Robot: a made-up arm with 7 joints.
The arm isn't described. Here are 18 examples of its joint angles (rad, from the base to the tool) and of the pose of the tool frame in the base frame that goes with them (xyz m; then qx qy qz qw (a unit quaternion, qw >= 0)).
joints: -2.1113 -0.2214 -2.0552 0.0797 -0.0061 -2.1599 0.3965
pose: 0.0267 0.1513 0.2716 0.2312 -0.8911 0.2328 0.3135
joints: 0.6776 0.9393 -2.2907 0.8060 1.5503 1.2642 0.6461
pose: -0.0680 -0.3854 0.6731 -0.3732 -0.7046 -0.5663 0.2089
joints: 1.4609 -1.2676 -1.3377 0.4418 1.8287 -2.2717 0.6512
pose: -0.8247 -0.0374 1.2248 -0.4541 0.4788 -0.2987 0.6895
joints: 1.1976 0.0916 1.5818 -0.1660 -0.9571 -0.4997 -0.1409
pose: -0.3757 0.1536 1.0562 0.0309 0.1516 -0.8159 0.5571
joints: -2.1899 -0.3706 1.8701 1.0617 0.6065 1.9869 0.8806
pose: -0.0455 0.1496 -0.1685 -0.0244 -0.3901 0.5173 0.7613
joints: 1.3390 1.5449 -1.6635 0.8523 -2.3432 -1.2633 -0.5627
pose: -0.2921 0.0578 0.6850 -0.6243 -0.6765 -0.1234 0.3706
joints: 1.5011 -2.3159 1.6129 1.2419 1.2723 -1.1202 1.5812
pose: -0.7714 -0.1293 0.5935 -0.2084 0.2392 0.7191 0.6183
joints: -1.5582 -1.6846 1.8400 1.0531 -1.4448 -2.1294 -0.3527
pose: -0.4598 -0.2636 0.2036 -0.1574 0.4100 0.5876 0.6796
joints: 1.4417 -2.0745 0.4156 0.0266 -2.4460 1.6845 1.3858
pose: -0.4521 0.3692 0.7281 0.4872 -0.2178 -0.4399 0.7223
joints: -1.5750 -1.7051 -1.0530 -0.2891 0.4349 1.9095 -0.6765
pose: -0.5504 -0.1076 0.5886 -0.3913 0.6435 -0.6510 0.0952
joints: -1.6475 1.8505 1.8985 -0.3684 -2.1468 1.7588 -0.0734
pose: -0.4181 -0.1975 0.8039 0.0399 0.5832 -0.4986 0.6401
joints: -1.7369 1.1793 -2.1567 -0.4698 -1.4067 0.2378 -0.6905
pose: -0.1584 -0.0499 0.7074 -0.4719 0.1603 -0.6197 0.6063
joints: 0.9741 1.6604 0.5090 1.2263 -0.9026 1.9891 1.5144
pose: 0.1074 0.4444 0.8219 0.7145 0.0267 -0.3824 0.5853
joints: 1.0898 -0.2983 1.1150 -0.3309 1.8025 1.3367 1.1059
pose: 0.1130 0.0049 1.0238 0.4298 -0.5856 -0.3739 0.5767
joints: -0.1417 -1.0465 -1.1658 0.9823 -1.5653 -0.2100 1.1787
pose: -0.4821 -0.6138 0.2981 -0.1063 -0.2550 0.1916 0.9418
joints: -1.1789 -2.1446 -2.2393 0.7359 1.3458 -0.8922 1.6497
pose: -0.8067 -0.2541 0.7782 -0.1696 0.8649 0.3598 0.3063
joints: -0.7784 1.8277 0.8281 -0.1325 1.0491 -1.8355 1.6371
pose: 0.0998 -0.2607 0.6042 0.0905 -0.3570 -0.9100 0.1906
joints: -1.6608 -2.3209 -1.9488 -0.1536 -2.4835 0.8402 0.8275
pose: -0.4600 0.1084 0.2715 0.3992 -0.2439 -0.7683 0.4369
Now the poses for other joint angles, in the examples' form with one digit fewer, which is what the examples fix.
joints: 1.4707 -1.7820 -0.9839 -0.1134 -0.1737 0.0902 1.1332
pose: -0.885 -0.140 0.801 -0.647 -0.189 -0.544 0.499
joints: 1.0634 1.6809 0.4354 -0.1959 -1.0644 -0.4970 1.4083
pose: -0.084 -0.176 0.792 -0.311 0.637 0.593 0.381
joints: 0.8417 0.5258 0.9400 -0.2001 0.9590 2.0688 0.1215
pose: -0.049 0.229 0.944 0.940 0.002 -0.206 0.272
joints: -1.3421 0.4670 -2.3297 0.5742 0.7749 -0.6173 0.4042
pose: 0.045 -0.398 0.026 0.031 -0.489 -0.128 0.862
